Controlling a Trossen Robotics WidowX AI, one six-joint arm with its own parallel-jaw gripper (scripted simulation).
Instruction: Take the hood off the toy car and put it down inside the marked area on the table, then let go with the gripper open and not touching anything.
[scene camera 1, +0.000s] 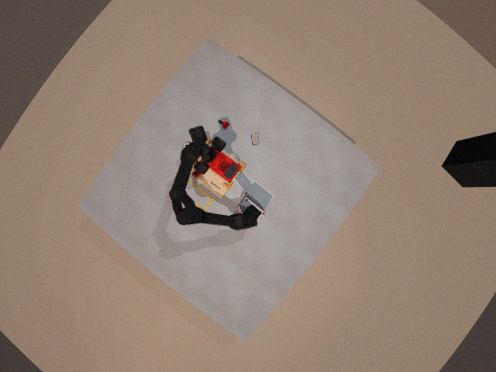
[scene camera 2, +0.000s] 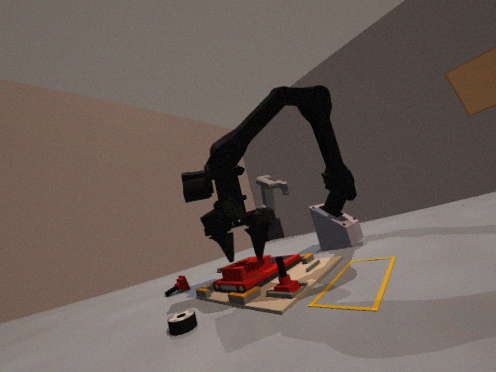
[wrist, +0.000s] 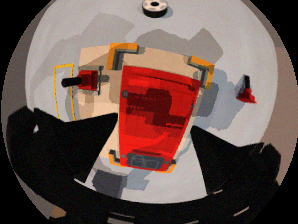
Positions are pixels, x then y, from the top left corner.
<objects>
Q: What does my gripper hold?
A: Nothing.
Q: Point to a car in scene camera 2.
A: At 226, 286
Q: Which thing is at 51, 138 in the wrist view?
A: My gripper.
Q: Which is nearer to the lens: the car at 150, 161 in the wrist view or the red hood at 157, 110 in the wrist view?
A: The red hood.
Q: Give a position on a red hood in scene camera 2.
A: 244, 269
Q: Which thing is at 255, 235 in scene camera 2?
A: My gripper.
</objects>
